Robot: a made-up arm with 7 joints.
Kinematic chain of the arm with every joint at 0, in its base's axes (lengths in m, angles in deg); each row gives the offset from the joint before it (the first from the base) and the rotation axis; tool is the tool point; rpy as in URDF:
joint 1: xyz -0.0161 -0.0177 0.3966 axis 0 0.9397 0.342
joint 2: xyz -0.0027 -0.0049 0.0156 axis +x
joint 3: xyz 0 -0.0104 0.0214 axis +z
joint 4: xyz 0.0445 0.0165 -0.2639 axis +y
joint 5: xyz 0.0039 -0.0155 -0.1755 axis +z
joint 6: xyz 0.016 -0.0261 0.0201 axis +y
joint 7: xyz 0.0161 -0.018 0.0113 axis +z
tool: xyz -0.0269 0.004 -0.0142 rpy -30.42 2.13 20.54
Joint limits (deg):
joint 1: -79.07..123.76
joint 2: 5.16..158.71
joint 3: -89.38..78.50
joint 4: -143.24..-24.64
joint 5: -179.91..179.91
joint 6: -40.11..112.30
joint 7: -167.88..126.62
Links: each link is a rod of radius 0.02 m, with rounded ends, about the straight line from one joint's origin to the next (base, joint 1, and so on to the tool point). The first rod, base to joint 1, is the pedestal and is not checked.
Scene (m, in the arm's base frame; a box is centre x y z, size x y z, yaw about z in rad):
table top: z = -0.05
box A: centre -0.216 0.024 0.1 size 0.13 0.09 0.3 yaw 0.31
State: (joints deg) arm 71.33 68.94 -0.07 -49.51 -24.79 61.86 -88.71
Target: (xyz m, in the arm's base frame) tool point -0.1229 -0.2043 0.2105
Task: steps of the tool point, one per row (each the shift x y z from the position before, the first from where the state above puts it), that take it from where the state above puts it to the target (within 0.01 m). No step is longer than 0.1 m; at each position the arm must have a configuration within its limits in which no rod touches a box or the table.
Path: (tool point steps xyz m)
1: -0.0285 -0.0396 0.0131
2: -0.0314 -0.0435 0.0315
3: -0.0227 -0.0430 0.0493
4: -0.0051 -0.0395 0.0604
5: 0.0171 -0.0343 0.0624
6: 0.0393 -0.0276 0.0542
7: -0.0320 -0.0473 -0.0378
8: -0.0164 -0.0485 -0.0515
9: 0.0032 -0.0478 -0.0595
10: 0.0246 -0.0453 -0.0603
11: 0.0454 -0.0413 -0.0535
12: 0.0627 -0.0365 -0.0396

